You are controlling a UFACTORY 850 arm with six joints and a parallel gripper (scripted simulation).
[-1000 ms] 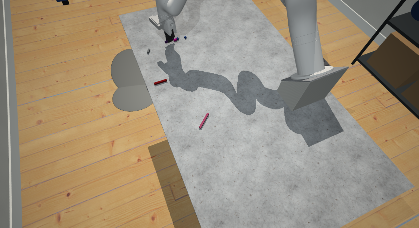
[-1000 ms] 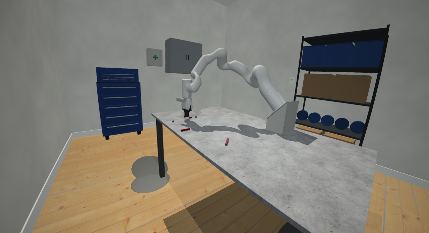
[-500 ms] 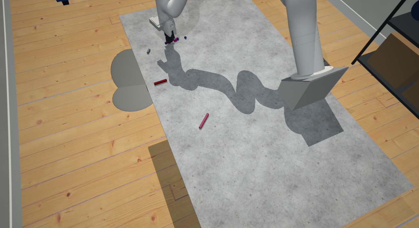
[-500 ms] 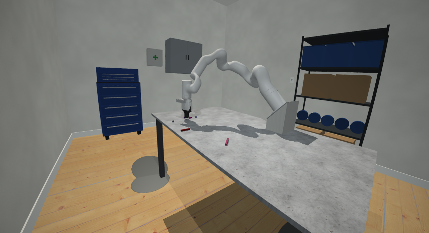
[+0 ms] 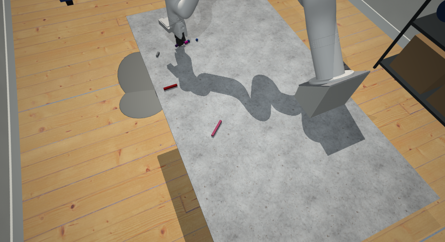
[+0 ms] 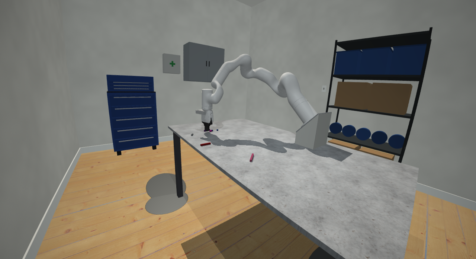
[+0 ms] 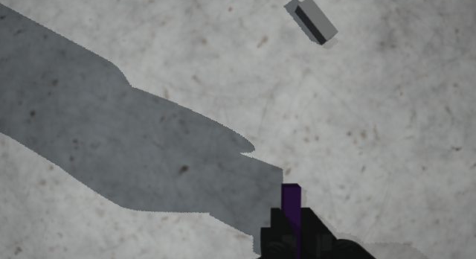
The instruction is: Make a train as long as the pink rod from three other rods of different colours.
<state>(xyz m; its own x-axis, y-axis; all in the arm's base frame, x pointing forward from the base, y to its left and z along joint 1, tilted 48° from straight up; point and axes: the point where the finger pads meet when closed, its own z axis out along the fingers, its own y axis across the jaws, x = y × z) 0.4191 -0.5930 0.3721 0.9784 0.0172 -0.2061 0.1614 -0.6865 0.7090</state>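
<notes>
Right now my hand is 2 cm above the purple rod. Also, from my hand: magenta rod: 4 cm behind, 3 cm below, 1 cm to the right; then grey rod: 14 cm ahead, 3 cm below; then red rod: 24 cm to the left, 18 cm ahead, 3 cm below.
</notes>
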